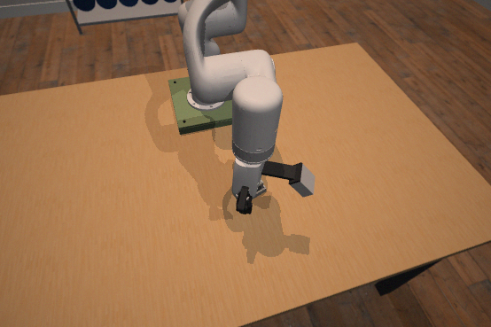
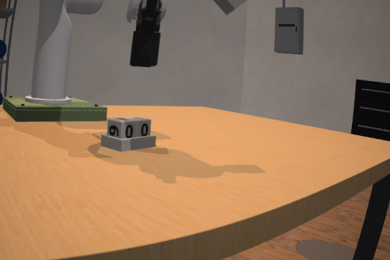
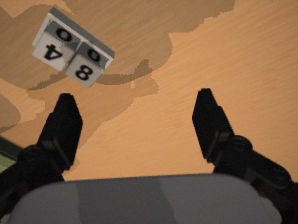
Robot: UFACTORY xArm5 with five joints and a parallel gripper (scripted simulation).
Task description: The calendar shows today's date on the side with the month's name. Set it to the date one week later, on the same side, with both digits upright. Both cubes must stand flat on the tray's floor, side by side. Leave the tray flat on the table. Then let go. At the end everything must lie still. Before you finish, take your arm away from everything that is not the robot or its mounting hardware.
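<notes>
Right now my hand is 10 cm above the digit cube, 6 cm past it and 1 cm to the right of it. From my hand the other things lie so: tray 12 cm below, 7 cm behind, 3 cm to the left.
</notes>
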